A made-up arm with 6 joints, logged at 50 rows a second.
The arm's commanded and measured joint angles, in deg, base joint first. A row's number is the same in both.
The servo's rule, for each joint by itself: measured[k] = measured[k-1] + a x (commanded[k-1-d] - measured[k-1]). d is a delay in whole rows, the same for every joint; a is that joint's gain. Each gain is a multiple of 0.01, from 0.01 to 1. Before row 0 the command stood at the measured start. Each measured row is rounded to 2 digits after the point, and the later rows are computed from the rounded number. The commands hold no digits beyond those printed.
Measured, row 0:
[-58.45 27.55 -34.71 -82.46 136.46 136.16]
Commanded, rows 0 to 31:
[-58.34 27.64 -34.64 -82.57 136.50 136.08]
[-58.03 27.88 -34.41 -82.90 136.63 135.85]
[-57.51 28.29 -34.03 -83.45 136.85 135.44]
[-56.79 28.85 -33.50 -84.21 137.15 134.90]
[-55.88 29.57 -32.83 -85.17 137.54 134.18]
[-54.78 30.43 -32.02 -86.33 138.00 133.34]
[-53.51 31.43 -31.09 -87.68 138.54 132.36]
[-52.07 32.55 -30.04 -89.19 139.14 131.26]
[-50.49 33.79 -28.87 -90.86 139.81 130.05]
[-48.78 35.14 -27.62 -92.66 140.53 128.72]
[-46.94 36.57 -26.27 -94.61 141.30 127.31]
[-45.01 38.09 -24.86 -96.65 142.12 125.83]
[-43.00 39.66 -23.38 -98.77 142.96 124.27]
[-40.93 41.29 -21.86 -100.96 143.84 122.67]
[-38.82 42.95 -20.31 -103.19 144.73 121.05]
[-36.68 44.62 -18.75 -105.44 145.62 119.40]
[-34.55 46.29 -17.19 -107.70 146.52 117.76]
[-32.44 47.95 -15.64 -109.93 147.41 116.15]
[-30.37 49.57 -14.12 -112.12 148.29 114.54]
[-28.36 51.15 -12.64 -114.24 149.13 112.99]
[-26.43 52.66 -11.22 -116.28 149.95 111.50]
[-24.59 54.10 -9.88 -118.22 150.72 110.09]
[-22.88 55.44 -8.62 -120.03 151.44 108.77]
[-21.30 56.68 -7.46 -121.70 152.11 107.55]
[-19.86 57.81 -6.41 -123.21 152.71 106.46]
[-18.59 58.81 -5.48 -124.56 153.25 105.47]
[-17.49 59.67 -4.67 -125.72 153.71 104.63]
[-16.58 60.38 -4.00 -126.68 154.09 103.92]
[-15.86 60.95 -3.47 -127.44 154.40 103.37]
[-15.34 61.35 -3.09 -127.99 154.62 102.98]
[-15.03 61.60 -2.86 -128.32 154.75 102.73]
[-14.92 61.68 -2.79 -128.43 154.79 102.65]
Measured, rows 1 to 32:
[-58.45 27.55 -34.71 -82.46 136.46 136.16]
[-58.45 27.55 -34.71 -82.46 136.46 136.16]
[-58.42 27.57 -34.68 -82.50 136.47 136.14]
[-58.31 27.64 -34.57 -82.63 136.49 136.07]
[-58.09 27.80 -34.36 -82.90 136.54 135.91]
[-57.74 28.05 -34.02 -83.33 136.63 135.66]
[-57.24 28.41 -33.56 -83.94 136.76 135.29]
[-56.58 28.89 -32.96 -84.73 136.93 134.80]
[-55.75 29.50 -32.23 -85.70 137.16 134.19]
[-54.76 30.23 -31.38 -86.85 137.44 133.46]
[-53.61 31.08 -30.40 -88.17 137.77 132.61]
[-52.31 32.05 -29.32 -89.65 138.16 131.64]
[-50.86 33.13 -28.13 -91.29 138.60 130.56]
[-49.28 34.32 -26.85 -93.06 139.09 129.38]
[-47.58 35.60 -25.50 -94.94 139.63 128.10]
[-45.78 36.97 -24.08 -96.93 140.22 126.74]
[-43.90 38.41 -22.61 -99.00 140.85 125.32]
[-41.95 39.90 -21.10 -101.13 141.52 123.84]
[-39.95 41.43 -19.58 -103.30 142.22 122.32]
[-37.92 42.99 -18.04 -105.49 142.95 120.78]
[-35.88 44.57 -16.51 -107.68 143.70 119.22]
[-33.85 46.15 -15.00 -109.84 144.46 117.66]
[-31.85 47.71 -13.53 -111.97 145.23 116.12]
[-29.89 49.24 -12.11 -114.03 146.00 114.61]
[-28.00 50.73 -10.75 -116.01 146.76 113.15]
[-26.19 52.16 -9.47 -117.89 147.51 111.75]
[-24.48 53.52 -8.28 -119.65 148.24 110.43]
[-22.89 54.79 -7.19 -121.27 148.94 109.19]
[-21.43 55.96 -6.21 -122.74 149.61 108.05]
[-20.12 57.02 -5.35 -124.04 150.24 107.02]
[-18.97 57.96 -4.62 -125.16 150.82 106.11]
[-17.99 58.77 -4.02 -126.09 151.35 105.33]
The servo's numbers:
d 2
a 0.27 0.24 0.39 0.33 0.14 0.25

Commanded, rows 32 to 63:
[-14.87 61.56 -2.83 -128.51 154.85 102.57]
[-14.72 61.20 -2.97 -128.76 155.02 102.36]
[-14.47 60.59 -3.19 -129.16 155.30 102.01]
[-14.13 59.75 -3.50 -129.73 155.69 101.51]
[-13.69 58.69 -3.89 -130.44 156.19 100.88]
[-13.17 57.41 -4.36 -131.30 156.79 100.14]
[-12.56 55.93 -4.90 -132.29 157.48 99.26]
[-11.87 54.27 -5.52 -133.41 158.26 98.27]
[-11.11 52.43 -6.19 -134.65 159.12 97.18]
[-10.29 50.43 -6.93 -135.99 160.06 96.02]
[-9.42 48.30 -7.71 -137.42 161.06 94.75]
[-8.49 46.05 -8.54 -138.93 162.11 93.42]
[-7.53 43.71 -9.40 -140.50 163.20 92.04]
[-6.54 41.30 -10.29 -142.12 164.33 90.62]
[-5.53 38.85 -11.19 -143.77 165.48 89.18]
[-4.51 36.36 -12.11 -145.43 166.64 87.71]
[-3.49 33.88 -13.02 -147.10 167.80 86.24]
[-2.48 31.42 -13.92 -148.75 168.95 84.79]
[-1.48 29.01 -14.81 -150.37 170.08 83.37]
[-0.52 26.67 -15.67 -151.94 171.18 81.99]
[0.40 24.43 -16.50 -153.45 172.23 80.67]
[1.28 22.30 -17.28 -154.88 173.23 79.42]
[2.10 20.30 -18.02 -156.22 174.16 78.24]
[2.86 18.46 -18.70 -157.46 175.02 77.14]
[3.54 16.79 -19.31 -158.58 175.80 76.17]
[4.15 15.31 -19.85 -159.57 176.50 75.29]
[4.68 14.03 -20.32 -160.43 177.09 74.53]
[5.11 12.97 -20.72 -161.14 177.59 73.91]
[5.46 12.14 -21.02 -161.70 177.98 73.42]
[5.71 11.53 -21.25 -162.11 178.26 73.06]
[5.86 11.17 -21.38 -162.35 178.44 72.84]
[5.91 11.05 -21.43 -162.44 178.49 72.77]
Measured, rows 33 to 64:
[-17.19 59.45 -3.57 -126.83 151.83 104.68]
[-16.58 59.99 -3.27 -127.36 152.24 104.17]
[-16.12 60.37 -3.10 -127.74 152.61 103.77]
[-15.74 60.57 -3.05 -128.08 152.95 103.42]
[-15.40 60.57 -3.10 -128.44 153.28 103.07]
[-15.06 60.37 -3.26 -128.87 153.62 102.68]
[-14.69 59.97 -3.51 -129.39 153.98 102.23]
[-14.28 59.36 -3.84 -130.02 154.37 101.71]
[-13.82 58.54 -4.25 -130.77 154.81 101.10]
[-13.29 57.52 -4.75 -131.64 155.29 100.39]
[-12.70 56.30 -5.31 -132.63 155.83 99.59]
[-12.05 54.89 -5.94 -133.74 156.42 98.70]
[-11.34 53.31 -6.63 -134.95 157.07 97.71]
[-10.57 51.57 -7.37 -136.26 157.78 96.64]
[-9.75 49.68 -8.16 -137.66 158.54 95.49]
[-8.88 47.67 -8.99 -139.13 159.35 94.27]
[-7.98 45.55 -9.85 -140.66 160.21 93.00]
[-7.04 43.34 -10.73 -142.23 161.11 91.68]
[-6.08 41.07 -11.62 -143.84 162.05 90.32]
[-5.11 38.75 -12.52 -145.46 163.02 88.94]
[-4.13 36.41 -13.41 -147.08 164.01 87.55]
[-3.16 34.07 -14.29 -148.68 165.01 86.16]
[-2.20 31.76 -15.15 -150.25 166.02 84.79]
[-1.26 29.49 -15.98 -151.78 167.03 83.45]
[-0.35 27.28 -16.78 -153.25 168.03 82.15]
[0.52 25.16 -17.53 -154.64 169.01 80.90]
[1.34 23.15 -18.22 -155.94 169.96 79.72]
[2.10 21.27 -18.86 -157.14 170.88 78.61]
[2.80 19.53 -19.43 -158.23 171.75 77.59]
[3.42 17.96 -19.93 -159.19 172.57 76.67]
[3.97 16.56 -20.36 -160.02 173.33 75.86]
[4.44 15.35 -20.71 -160.71 174.02 75.16]

